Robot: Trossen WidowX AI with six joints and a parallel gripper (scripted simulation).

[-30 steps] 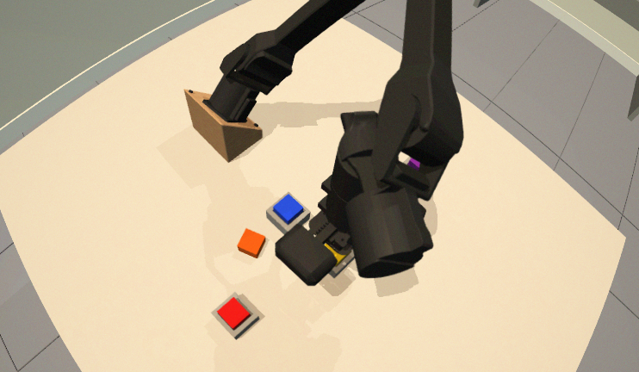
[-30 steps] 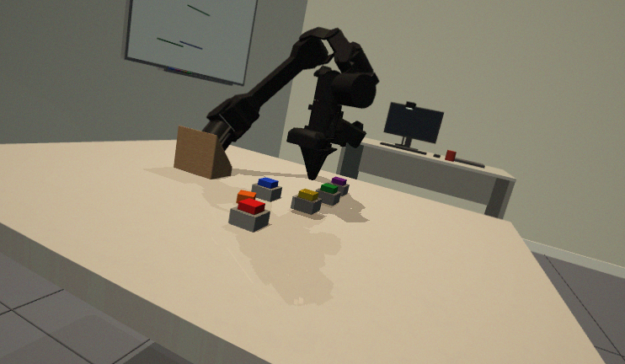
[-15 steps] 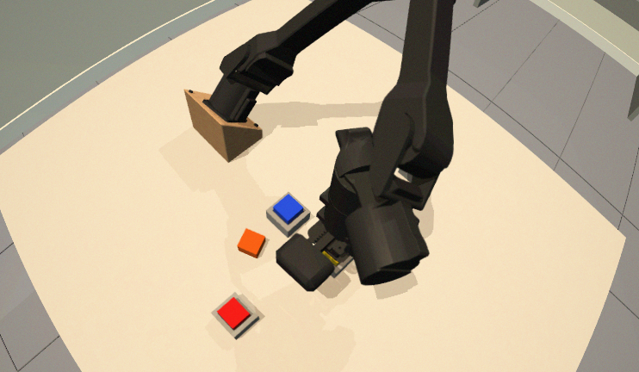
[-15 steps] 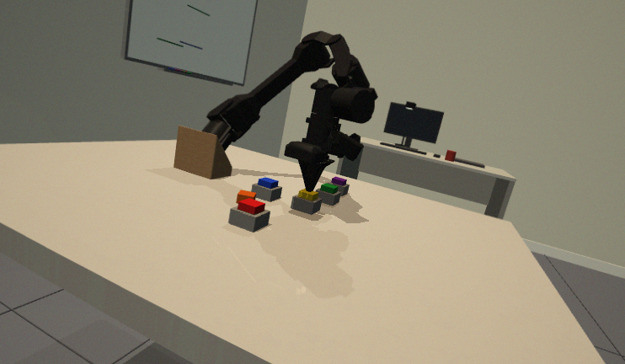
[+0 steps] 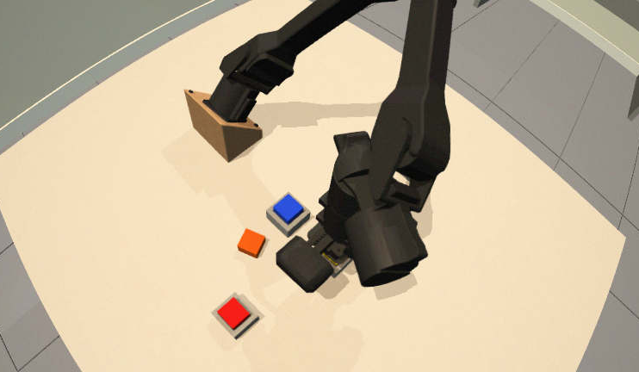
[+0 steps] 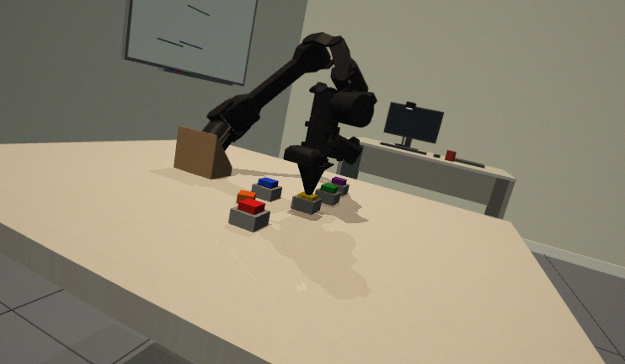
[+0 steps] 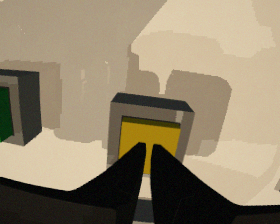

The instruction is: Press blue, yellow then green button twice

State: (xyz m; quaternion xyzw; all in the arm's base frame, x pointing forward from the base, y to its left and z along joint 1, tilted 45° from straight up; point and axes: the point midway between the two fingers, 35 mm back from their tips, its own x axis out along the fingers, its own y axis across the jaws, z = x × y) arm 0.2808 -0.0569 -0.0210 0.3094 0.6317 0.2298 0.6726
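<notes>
Right now my gripper tip is 10 mm above the yellow button. Also, from my gripper tip: orange block (110 mm behind, 70 mm to the right, 20 mm below); then blue button (90 mm behind, 10 mm to the left); then green button (20 mm ahead, 110 mm to the left).
</notes>
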